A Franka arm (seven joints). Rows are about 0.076 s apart.
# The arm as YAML. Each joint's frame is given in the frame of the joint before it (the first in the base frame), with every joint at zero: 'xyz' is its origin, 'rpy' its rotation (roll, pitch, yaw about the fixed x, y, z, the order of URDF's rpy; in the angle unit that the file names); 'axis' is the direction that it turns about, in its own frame. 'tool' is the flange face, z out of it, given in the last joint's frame.
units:
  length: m
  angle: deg
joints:
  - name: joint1
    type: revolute
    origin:
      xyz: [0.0, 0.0, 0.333]
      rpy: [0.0, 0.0, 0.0]
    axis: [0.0, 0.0, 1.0]
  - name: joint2
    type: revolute
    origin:
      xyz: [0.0, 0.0, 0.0]
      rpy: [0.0, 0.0, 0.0]
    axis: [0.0, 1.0, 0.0]
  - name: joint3
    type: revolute
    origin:
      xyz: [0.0, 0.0, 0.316]
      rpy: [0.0, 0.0, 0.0]
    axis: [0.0, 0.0, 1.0]
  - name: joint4
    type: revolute
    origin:
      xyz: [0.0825, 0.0, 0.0]
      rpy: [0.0, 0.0, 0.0]
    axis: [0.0, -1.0, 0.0]
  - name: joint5
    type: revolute
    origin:
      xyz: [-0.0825, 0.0, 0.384]
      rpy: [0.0, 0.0, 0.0]
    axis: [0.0, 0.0, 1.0]
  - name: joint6
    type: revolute
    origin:
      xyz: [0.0, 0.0, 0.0]
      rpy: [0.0, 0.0, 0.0]
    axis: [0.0, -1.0, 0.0]
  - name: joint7
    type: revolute
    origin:
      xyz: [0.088, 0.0, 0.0]
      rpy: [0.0, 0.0, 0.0]
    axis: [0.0, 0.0, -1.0]
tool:
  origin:
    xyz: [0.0, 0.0, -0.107]
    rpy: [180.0, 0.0, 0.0]
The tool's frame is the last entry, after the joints.
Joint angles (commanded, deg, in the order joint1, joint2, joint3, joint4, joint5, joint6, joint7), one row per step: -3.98 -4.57 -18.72 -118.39 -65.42 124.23 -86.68; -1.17 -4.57 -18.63 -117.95 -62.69 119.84 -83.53; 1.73 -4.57 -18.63 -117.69 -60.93 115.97 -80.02; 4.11 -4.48 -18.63 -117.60 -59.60 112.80 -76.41; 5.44 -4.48 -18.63 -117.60 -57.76 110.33 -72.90; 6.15 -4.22 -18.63 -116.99 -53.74 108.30 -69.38; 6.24 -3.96 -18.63 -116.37 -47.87 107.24 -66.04; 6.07 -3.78 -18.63 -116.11 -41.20 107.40 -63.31; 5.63 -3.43 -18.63 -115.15 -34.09 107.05 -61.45; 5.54 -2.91 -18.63 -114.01 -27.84 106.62 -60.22; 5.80 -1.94 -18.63 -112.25 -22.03 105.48 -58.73; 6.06 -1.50 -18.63 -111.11 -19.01 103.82 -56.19; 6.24 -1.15 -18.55 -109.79 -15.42 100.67 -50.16
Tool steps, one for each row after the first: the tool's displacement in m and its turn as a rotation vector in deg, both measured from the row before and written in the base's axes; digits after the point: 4 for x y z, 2 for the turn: 0.0051 0.0195 -0.0008 1.54 -1.41 -3.58; 0.0045 0.0207 -0.0016 0.80 -1.34 -2.96; 0.0027 0.0175 -0.0031 0.48 -1.34 -2.79; -0.0007 0.0098 -0.0031 0.99 -1.67 -3.44; -0.0003 0.0065 -0.0021 2.80 -2.52 -4.64; -0.0006 0.0045 -0.0032 4.61 -3.11 -5.24; 0.0001 0.0053 -0.0048 5.62 -3.22 -4.70; 0.0012 0.0030 -0.0006 5.91 -2.72 -4.87; 0.0035 0.0056 0.0005 5.20 -2.04 -3.69; 0.0063 0.0082 0.0015 4.67 -1.44 -3.63; 0.0020 0.0053 0.0020 2.26 -0.50 -3.71; -0.0008 0.0064 0.0023 2.34 -0.18 -7.54
